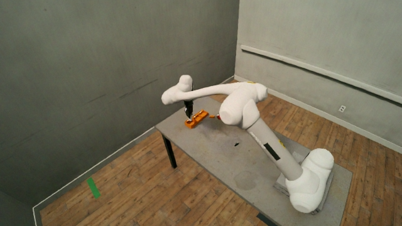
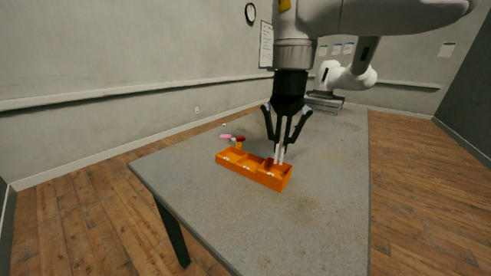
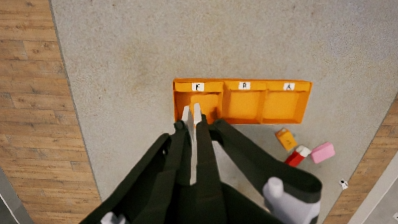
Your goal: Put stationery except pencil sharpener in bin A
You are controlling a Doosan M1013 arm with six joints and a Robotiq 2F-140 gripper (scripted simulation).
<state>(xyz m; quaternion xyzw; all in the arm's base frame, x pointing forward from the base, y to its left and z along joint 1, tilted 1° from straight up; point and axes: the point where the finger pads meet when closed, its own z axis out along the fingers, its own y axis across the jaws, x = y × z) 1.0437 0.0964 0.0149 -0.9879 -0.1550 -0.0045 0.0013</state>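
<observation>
Now: hand 33 cm to the left of the pink eraser, 12 cm past it and 10 cm above it. Round my hand: bin: 9 cm to the right, 8 cm below, 1 cm ahead; then small red object: 26 cm to the right, 13 cm behind, 9 cm below; then small orange-yellow block: 21 cm to the right, 9 cm below, 7 cm behind.
</observation>
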